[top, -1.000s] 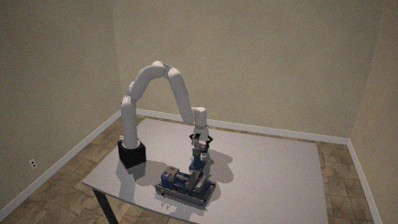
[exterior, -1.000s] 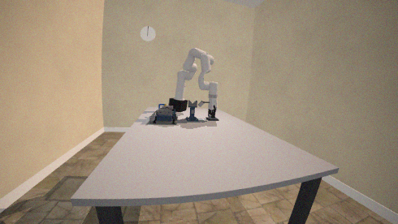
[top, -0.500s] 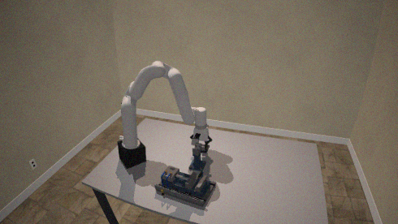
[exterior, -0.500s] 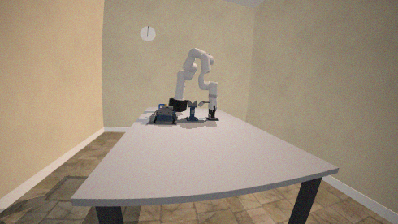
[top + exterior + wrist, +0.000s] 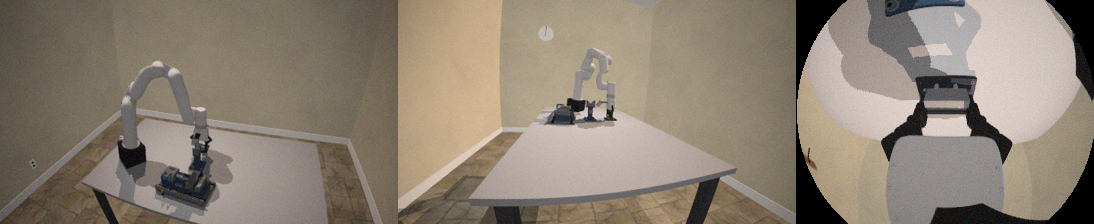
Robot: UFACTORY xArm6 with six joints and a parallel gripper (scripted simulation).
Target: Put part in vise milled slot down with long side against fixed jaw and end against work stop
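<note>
Now: hand 3 cm above the dark infeed plate and 1 cm to the right of it. Also, from my hand: vise: 39 cm to the right, 1 cm above; part: right at my hand.
</note>
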